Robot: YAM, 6 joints.
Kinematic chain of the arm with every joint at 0, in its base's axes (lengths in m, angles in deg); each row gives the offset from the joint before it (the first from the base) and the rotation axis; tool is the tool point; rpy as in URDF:
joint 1: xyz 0 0 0.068 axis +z
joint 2: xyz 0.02 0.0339 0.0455 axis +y
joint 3: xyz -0.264 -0.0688 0 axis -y
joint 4: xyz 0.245 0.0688 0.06 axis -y
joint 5: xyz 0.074 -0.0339 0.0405 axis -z
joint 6: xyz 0.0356 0 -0.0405 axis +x
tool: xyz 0 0 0 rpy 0 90 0
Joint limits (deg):
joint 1: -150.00..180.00
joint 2: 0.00..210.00
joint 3: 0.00..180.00
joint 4: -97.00..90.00
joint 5: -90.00..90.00
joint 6: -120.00..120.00
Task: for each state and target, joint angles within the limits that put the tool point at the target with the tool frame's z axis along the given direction. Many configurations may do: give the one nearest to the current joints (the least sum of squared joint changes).
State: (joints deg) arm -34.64 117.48 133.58 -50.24 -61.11 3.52
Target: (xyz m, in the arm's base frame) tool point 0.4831 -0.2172 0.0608 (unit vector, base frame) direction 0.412 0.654 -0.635
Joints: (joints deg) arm -27.17 161.20 137.94 -60.64 -50.33 3.52
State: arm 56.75 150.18 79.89 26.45 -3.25 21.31
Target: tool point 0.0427 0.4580 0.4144 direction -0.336 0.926 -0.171
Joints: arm 82.67 111.10 114.60 -14.56 -26.84 21.31
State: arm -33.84 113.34 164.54 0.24 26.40 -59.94
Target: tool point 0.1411 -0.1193 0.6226 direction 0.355 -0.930 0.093
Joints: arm -33.86 83.43 138.43 -48.48 35.07 -59.94
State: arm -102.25 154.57 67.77 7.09 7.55 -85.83
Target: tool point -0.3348 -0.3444 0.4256 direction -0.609 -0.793 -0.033
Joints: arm -134.72 114.75 118.52 -5.67 -7.19 -85.83
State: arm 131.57 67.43 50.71 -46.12 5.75 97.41
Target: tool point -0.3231 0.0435 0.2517 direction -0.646 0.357 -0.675
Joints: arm 174.14 86.04 61.08 -19.87 16.81 97.41
